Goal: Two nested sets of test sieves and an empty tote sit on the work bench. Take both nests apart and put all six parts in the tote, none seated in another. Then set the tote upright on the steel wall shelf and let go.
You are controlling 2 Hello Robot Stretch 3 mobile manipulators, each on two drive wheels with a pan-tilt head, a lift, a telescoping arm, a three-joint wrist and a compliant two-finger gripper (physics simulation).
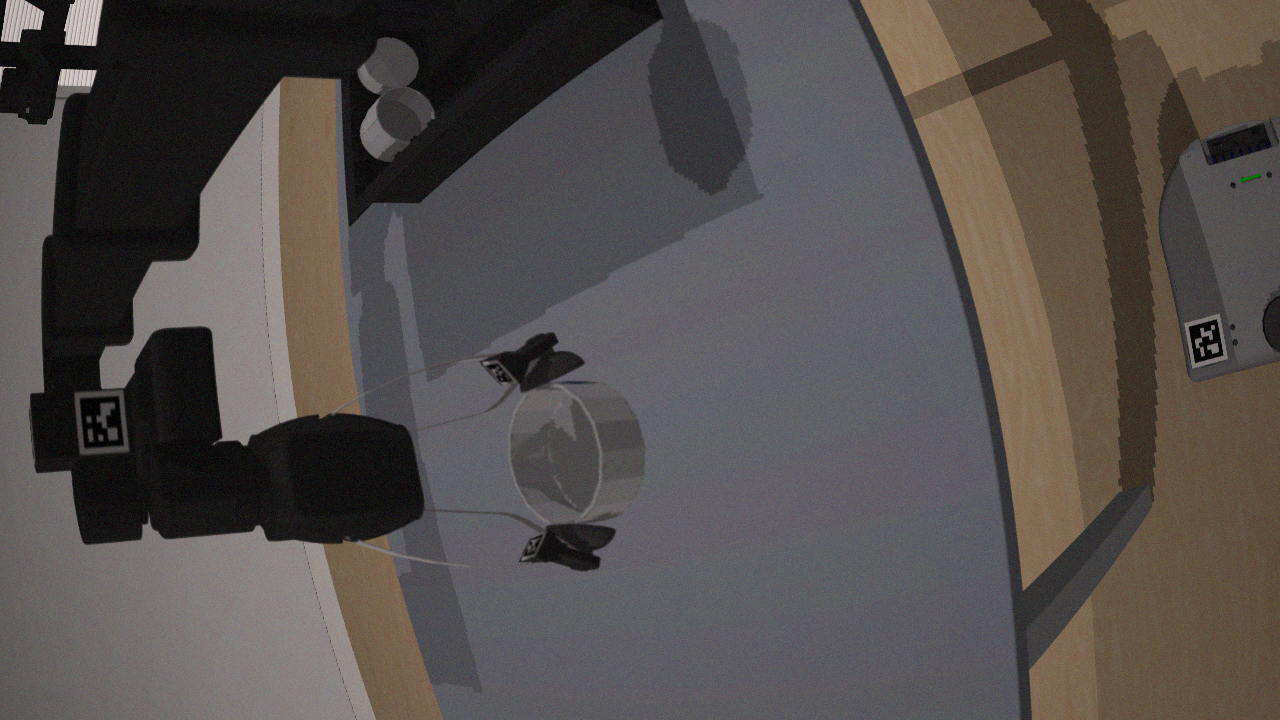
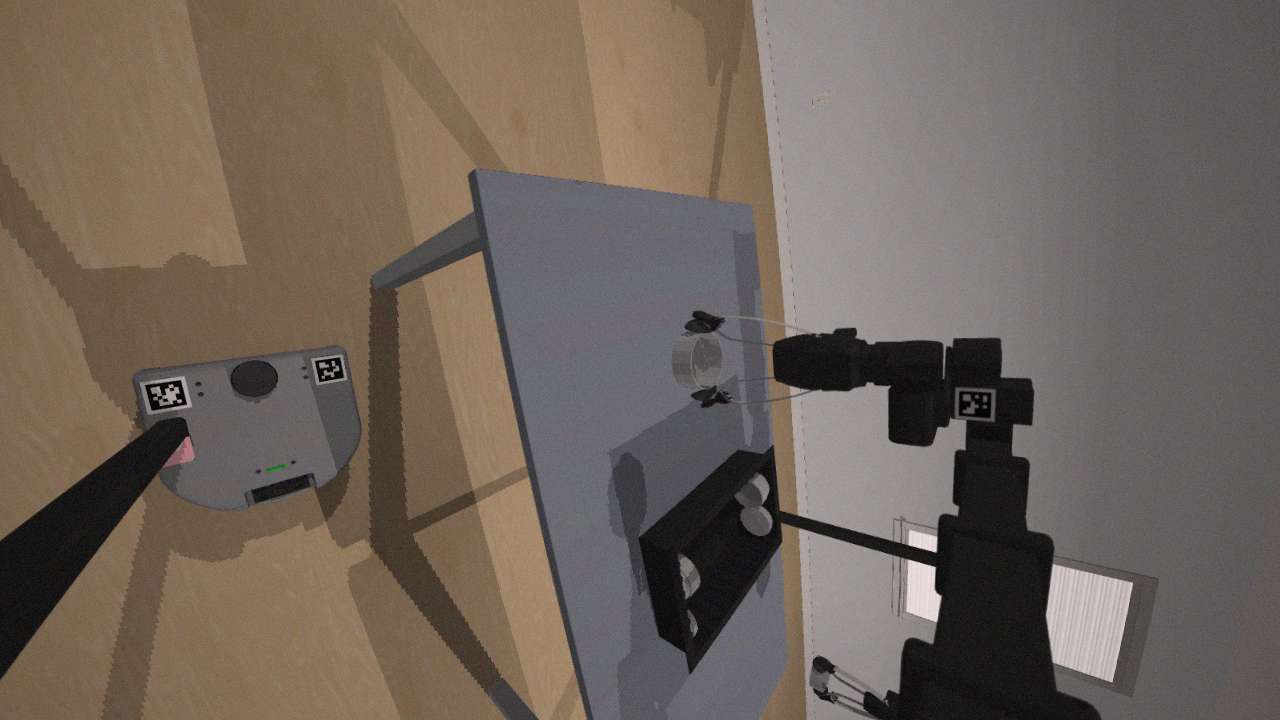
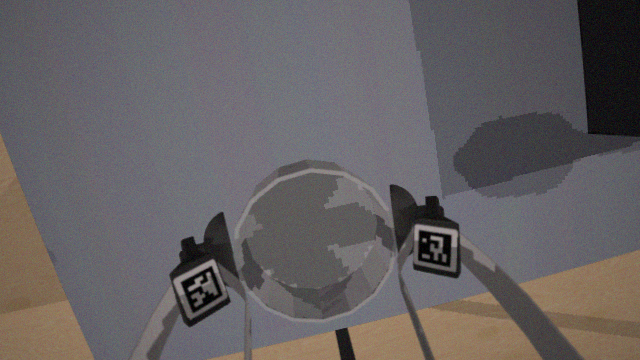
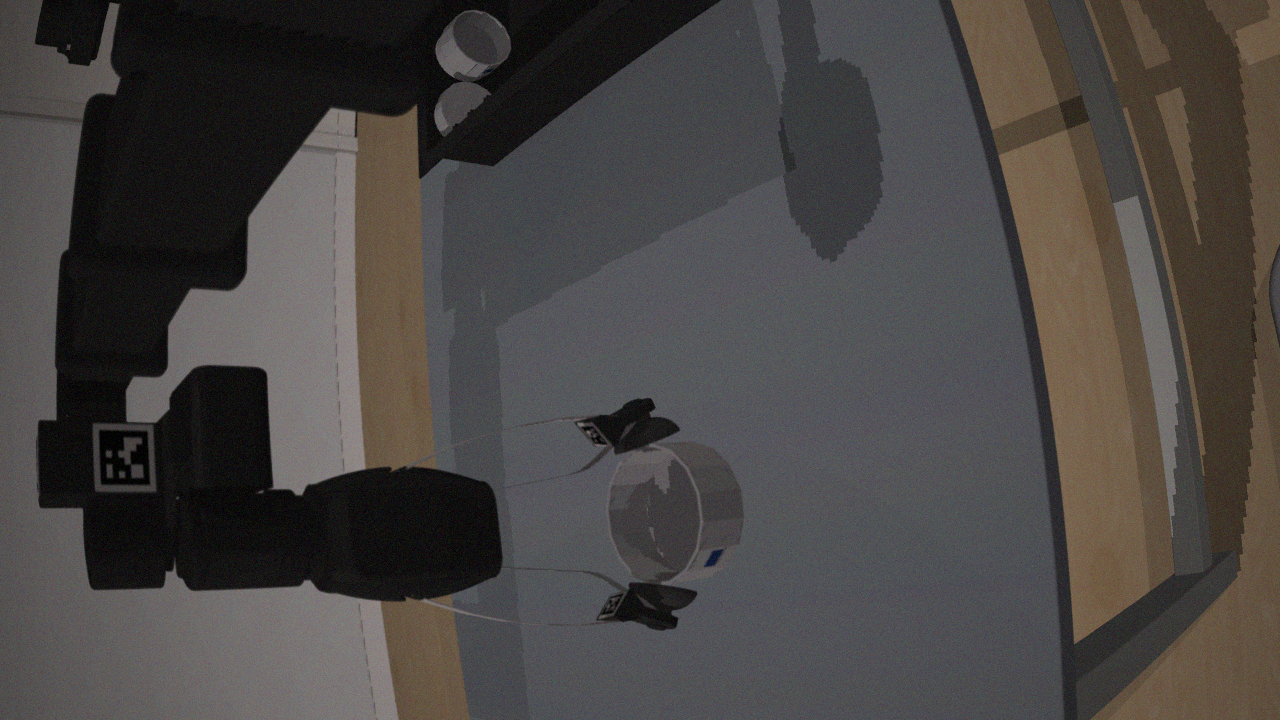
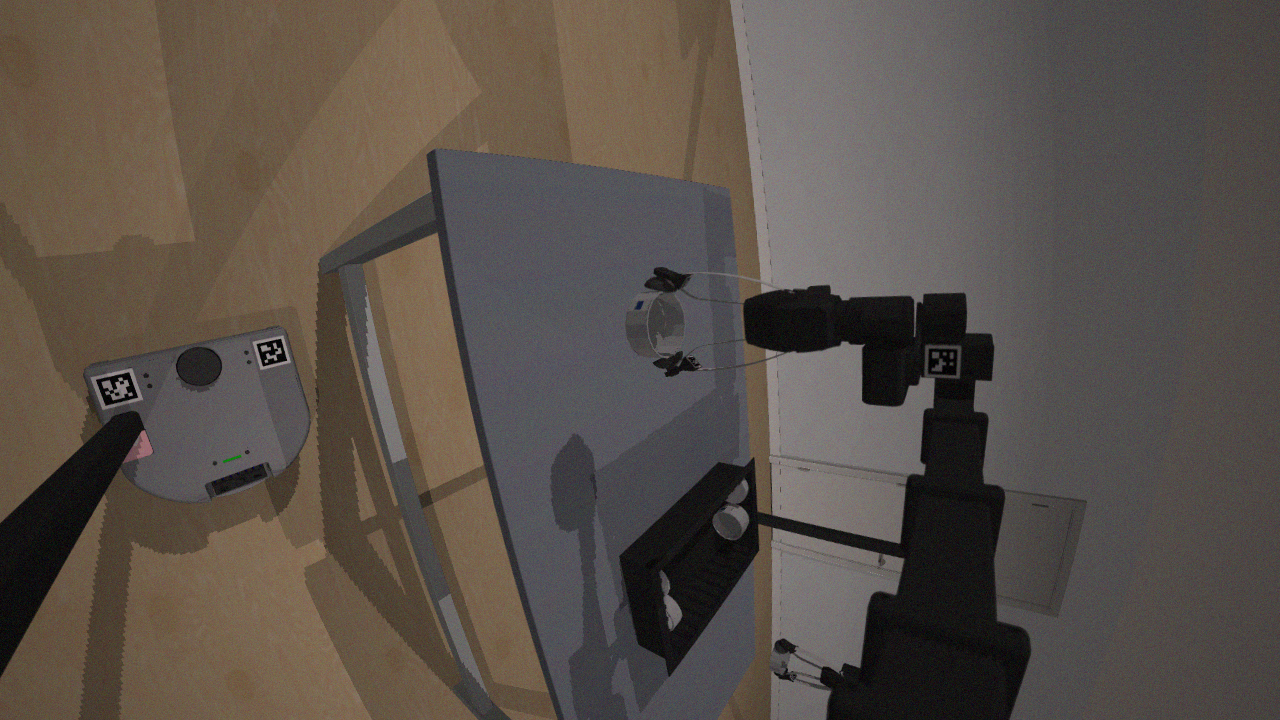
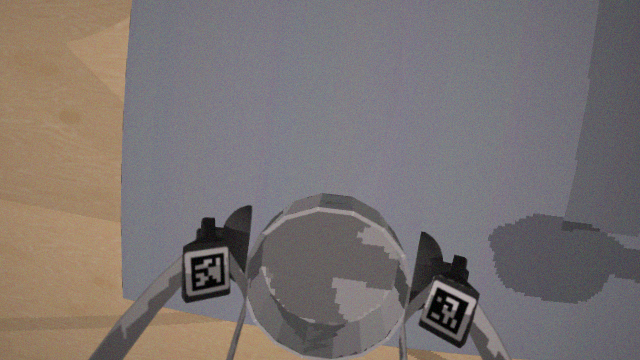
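My r1 gripper [image 1: 568, 452] [image 2: 705, 360] [image 3: 314, 231] is shut on a round, pale, open-topped sieve part [image 1: 617, 452] [image 2: 684, 360] [image 3: 312, 240] and holds it above the blue-grey bench [image 1: 805, 358] [image 2: 608, 268]. My r2 gripper [image 4: 653, 514] [image 5: 669, 322] [image 6: 331, 265] is shut on another round sieve part [image 4: 716, 501] [image 5: 640, 324] [image 6: 327, 280] with a blue label mark, also above the bench. The black tote [image 2: 666, 608] [image 5: 640, 600] stands on the bench, with two parts [image 2: 753, 490] [image 2: 756, 519] at one end and two [image 2: 687, 577] [image 2: 691, 624] at the other.
A grey robot base [image 2: 268, 420] [image 5: 214, 402] stands on the wood floor beside the bench's long side. A pale wall [image 2: 895, 179] [image 5: 877, 134] runs along the opposite side. A window [image 2: 1087, 617] shows on it. I cannot make out the steel shelf.
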